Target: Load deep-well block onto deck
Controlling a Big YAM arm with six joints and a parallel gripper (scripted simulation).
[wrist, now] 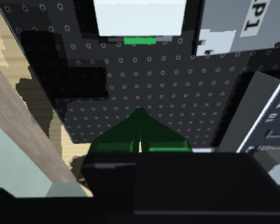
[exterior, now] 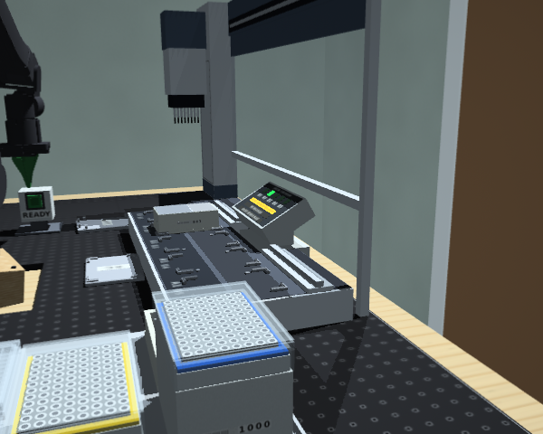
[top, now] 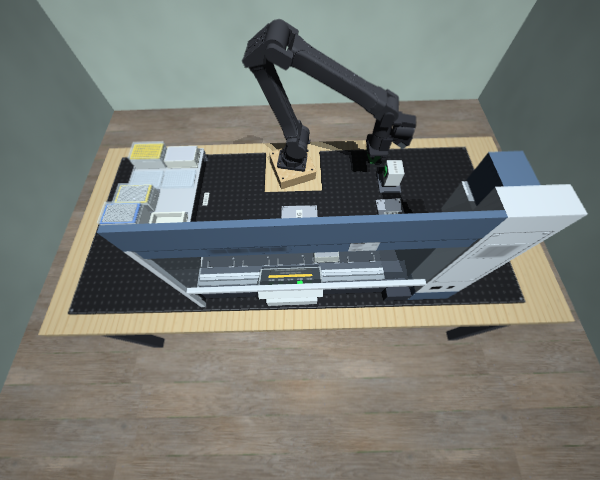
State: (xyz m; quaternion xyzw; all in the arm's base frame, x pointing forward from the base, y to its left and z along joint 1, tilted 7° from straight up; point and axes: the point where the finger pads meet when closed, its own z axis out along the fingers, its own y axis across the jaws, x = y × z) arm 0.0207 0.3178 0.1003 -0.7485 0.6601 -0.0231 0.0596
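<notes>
My gripper is now 60 mm to the right of the ready key, 50 mm above it and 10 mm past it. Round my hand: flat grey plate: 150 mm ahead, 130 mm below, 110 mm to the left; regrip nest: 260 mm to the right, 210 mm ahead, 130 mm below; pipetting head: 360 mm ahead, 250 mm above, 210 mm to the left.
</notes>
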